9 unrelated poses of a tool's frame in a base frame.
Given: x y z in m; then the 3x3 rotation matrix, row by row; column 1 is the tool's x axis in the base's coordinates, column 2 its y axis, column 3 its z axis. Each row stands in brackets.
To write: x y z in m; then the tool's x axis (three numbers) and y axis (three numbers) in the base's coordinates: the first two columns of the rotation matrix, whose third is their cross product. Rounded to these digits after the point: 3 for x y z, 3 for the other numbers.
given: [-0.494 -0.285 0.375], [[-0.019 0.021 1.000], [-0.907 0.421 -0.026], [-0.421 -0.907 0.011]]
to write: -0.494 -0.285 0.375 -0.019 -0.907 -0.421 0.021 0.421 -0.907
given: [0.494 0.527 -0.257], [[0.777 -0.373 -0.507], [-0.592 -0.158 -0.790], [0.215 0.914 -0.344]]
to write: 0.494 0.527 -0.257 0.777 -0.592 0.215 -0.373 -0.158 0.914
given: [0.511 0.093 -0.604], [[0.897 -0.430 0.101], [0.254 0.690 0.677], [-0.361 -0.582 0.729]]
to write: 0.511 0.093 -0.604 0.897 0.254 -0.361 -0.430 0.690 -0.582
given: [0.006 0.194 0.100], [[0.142 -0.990 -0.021], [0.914 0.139 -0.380], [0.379 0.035 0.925]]
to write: 0.006 0.194 0.100 0.142 0.914 0.379 -0.990 0.139 0.035
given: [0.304 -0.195 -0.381], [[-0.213 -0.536 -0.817], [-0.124 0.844 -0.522], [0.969 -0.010 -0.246]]
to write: 0.304 -0.195 -0.381 -0.213 -0.124 0.969 -0.536 0.844 -0.010
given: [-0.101 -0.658 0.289], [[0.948 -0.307 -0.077], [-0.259 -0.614 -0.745], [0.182 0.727 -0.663]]
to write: -0.101 -0.658 0.289 0.948 -0.259 0.182 -0.307 -0.614 0.727
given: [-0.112 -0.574 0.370], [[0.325 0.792 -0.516], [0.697 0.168 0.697], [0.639 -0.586 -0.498]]
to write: -0.112 -0.574 0.370 0.325 0.697 0.639 0.792 0.168 -0.586
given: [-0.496 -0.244 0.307], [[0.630 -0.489 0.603], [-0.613 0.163 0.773], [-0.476 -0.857 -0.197]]
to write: -0.496 -0.244 0.307 0.630 -0.613 -0.476 -0.489 0.163 -0.857
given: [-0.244 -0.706 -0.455], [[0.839 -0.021 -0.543], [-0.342 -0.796 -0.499], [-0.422 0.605 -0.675]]
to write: -0.244 -0.706 -0.455 0.839 -0.342 -0.422 -0.021 -0.796 0.605
